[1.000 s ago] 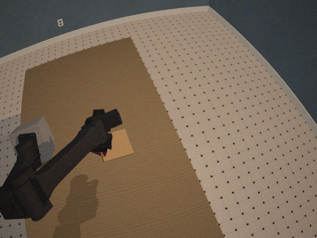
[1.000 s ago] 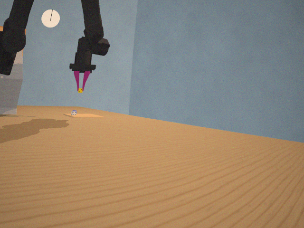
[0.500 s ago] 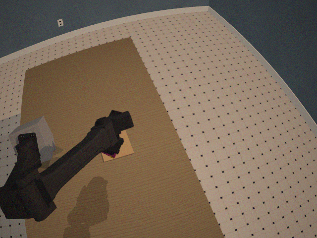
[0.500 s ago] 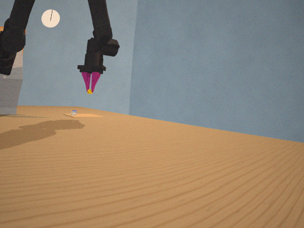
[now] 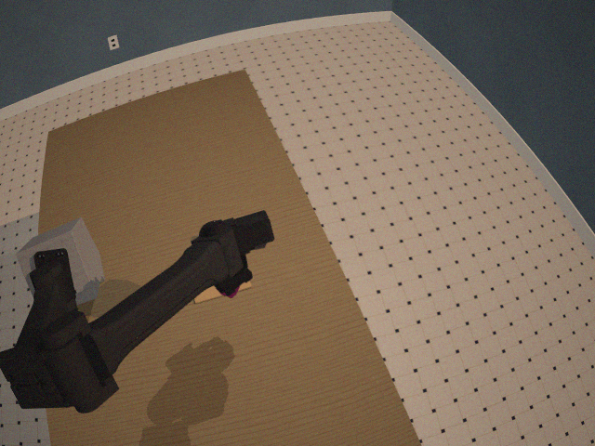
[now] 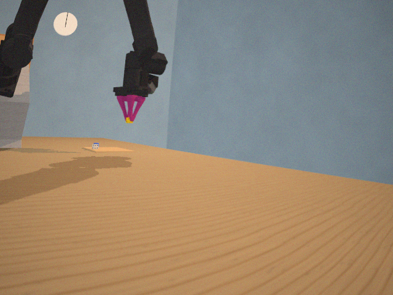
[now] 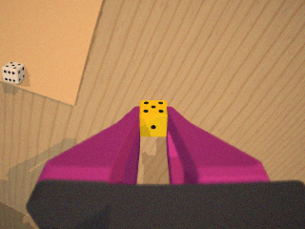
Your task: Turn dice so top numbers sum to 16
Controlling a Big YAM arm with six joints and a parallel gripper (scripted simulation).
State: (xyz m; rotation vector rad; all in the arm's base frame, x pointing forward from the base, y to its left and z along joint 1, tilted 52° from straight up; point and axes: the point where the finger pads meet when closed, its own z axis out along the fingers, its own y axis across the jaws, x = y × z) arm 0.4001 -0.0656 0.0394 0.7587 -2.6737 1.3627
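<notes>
Now: hand 1 cm above the yellow die. Round my hand: mat: 13 cm to the left, 10 cm below, 2 cm behind; white die: 12 cm to the left, 9 cm below, 7 cm behind; blue die: 23 cm to the left, 10 cm below, 3 cm behind.
</notes>
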